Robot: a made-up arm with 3 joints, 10 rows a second.
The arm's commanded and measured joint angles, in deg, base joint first. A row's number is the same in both.
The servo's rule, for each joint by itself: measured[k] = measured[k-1] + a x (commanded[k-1-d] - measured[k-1]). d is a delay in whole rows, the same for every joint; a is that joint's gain. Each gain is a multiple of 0.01, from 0.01 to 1. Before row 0 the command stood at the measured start. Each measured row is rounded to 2 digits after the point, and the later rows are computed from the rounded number. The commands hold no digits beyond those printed.
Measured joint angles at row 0:
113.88, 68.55, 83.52
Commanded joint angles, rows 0 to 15:
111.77, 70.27, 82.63
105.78, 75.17, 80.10
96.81, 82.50, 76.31
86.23, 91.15, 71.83
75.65, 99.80, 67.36
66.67, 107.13, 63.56
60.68, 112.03, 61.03
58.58, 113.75, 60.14
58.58, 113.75, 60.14
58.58, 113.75, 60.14
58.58, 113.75, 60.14
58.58, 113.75, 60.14
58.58, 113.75, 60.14
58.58, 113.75, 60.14
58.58, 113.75, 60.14
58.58, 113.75, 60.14
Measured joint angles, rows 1 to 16:
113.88, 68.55, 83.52
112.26, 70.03, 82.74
107.27, 74.45, 80.42
99.22, 81.37, 76.80
89.22, 89.78, 72.43
78.77, 98.40, 67.97
69.45, 105.91, 64.09
62.70, 111.17, 61.40
59.53, 113.39, 60.29
58.80, 113.70, 60.16
58.63, 113.74, 60.14
58.59, 113.75, 60.14
58.58, 113.75, 60.14
58.58, 113.75, 60.14
58.58, 113.75, 60.14
58.58, 113.75, 60.14
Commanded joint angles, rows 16 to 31:
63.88, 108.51, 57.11
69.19, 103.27, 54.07
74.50, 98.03, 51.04
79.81, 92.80, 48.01
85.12, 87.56, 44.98
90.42, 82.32, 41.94
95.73, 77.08, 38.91
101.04, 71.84, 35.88
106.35, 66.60, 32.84
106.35, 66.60, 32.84
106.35, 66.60, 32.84
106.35, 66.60, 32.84
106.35, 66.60, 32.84
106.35, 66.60, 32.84
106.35, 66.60, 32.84
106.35, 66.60, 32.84
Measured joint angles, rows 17 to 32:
58.58, 113.75, 60.14
62.66, 109.24, 57.47
67.69, 104.11, 54.48
72.93, 98.88, 51.45
78.23, 93.65, 48.42
83.54, 88.41, 45.39
88.84, 83.17, 42.35
94.15, 77.93, 39.32
99.46, 72.69, 36.29
104.77, 67.45, 33.25
105.99, 66.72, 32.89
106.27, 66.62, 32.85
106.33, 66.60, 32.84
106.35, 66.60, 32.84
106.35, 66.60, 32.84
106.35, 66.60, 32.84

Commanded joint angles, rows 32 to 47:
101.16, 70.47, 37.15
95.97, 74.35, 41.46
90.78, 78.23, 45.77
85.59, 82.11, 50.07
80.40, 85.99, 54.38
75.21, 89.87, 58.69
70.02, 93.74, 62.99
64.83, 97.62, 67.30
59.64, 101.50, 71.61
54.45, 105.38, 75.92
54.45, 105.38, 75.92
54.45, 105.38, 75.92
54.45, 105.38, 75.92
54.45, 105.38, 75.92
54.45, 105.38, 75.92
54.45, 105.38, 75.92
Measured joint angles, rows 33 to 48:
106.35, 66.60, 32.84
102.35, 69.93, 36.63
97.44, 73.73, 40.88
92.31, 77.60, 45.18
87.14, 81.48, 49.48
81.95, 85.36, 53.79
76.76, 89.24, 58.10
71.57, 93.11, 62.40
66.38, 96.99, 66.71
61.19, 100.87, 71.02
56.00, 104.75, 75.33
54.81, 105.29, 75.85
54.53, 105.37, 75.91
54.47, 105.38, 75.92
54.45, 105.38, 75.92
54.45, 105.38, 75.92

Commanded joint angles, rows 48 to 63:
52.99, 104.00, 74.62
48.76, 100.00, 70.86
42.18, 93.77, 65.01
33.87, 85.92, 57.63
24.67, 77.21, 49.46
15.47, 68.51, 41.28
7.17, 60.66, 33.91
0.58, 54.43, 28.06
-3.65, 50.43, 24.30
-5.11, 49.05, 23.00
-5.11, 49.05, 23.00
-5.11, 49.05, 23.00
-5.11, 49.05, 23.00
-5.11, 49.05, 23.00
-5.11, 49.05, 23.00
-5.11, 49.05, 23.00
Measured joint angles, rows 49 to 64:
54.45, 105.38, 75.92
53.33, 104.19, 74.78
49.81, 100.59, 71.33
43.93, 94.72, 65.77
36.18, 87.15, 58.61
27.32, 78.60, 50.56
18.20, 69.92, 42.39
9.71, 61.96, 34.93
2.68, 55.48, 28.88
-2.19, 51.14, 24.85
-4.44, 49.34, 23.22
-4.96, 49.09, 23.03
-5.08, 49.06, 23.00
-5.10, 49.05, 23.00
-5.11, 49.05, 23.00
-5.11, 49.05, 23.00

